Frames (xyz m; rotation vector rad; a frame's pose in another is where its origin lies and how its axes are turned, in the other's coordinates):
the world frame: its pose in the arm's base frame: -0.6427 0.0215 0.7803 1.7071 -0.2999 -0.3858
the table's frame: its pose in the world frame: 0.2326 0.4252 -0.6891 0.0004 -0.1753 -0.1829
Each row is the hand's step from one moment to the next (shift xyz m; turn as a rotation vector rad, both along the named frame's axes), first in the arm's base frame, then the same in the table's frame.
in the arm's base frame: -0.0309 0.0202 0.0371 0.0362 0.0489 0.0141
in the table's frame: -0.0460 0.0247 -0.0032 -0.0004 0.0073 -0.0620
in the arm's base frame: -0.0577 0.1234 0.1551 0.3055 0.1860 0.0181
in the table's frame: -0.1551 0.1060 -0.0855 0.1438 0.0232 -0.3272
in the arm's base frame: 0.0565 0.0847 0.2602 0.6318 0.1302 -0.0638
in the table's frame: -0.0733 0.2358 -0.1308 0.4589 0.0165 -0.4576
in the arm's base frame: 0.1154 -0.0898 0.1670 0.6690 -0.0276 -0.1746
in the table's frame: 0.0916 0.2019 -0.0114 0.6027 -0.0422 -0.3374
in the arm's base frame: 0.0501 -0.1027 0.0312 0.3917 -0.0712 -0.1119
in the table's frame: 0.0848 0.0646 0.0517 0.3843 -0.0199 -0.1516
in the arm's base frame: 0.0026 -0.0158 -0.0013 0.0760 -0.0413 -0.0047
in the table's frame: 0.0107 0.0032 0.0116 0.0840 0.0193 -0.0089
